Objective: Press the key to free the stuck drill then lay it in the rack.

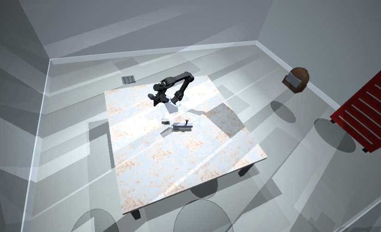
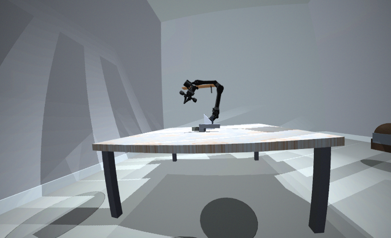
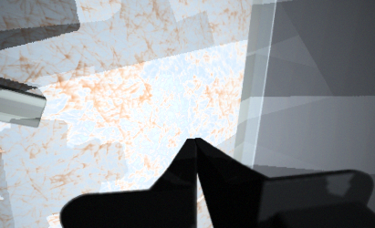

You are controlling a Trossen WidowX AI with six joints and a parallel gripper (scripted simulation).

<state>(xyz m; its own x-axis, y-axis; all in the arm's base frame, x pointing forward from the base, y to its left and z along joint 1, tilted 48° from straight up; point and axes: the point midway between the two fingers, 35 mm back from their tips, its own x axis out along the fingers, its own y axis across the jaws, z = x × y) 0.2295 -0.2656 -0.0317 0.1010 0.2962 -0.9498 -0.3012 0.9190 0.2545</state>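
My gripper tip is 90 mm short of the dark key, 290 mm to the right of it and 180 mm above it. Round my gripper tip: rack: 20 mm behind, 100 mm to the left, 250 mm below; drill: 80 mm ahead, 230 mm to the left, 220 mm below.
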